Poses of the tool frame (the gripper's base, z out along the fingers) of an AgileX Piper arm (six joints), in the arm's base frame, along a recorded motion.
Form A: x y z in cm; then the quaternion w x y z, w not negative.
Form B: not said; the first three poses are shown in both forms.
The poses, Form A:
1: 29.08 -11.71 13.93 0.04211 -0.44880 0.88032 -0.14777
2: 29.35 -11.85 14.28 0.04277 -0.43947 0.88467 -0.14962
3: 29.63 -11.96 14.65 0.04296 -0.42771 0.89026 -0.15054
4: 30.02 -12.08 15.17 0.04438 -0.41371 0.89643 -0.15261
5: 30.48 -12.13 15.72 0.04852 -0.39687 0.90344 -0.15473
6: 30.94 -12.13 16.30 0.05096 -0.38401 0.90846 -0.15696
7: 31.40 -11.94 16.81 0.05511 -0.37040 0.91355 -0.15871
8: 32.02 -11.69 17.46 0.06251 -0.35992 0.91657 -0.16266
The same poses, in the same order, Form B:
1: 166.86 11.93 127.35 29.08 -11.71 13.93
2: 166.57 11.96 128.58 29.35 -11.85 14.28
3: 166.33 11.84 130.10 29.63 -11.96 14.65
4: 165.99 11.88 131.92 30.02 -12.08 15.17
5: 165.72 12.15 134.10 30.48 -12.13 15.72
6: 165.41 12.31 135.75 30.94 -12.13 16.30
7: 165.21 12.61 137.50 31.40 -11.94 16.81
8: 164.91 13.40 138.90 32.02 -11.69 17.46
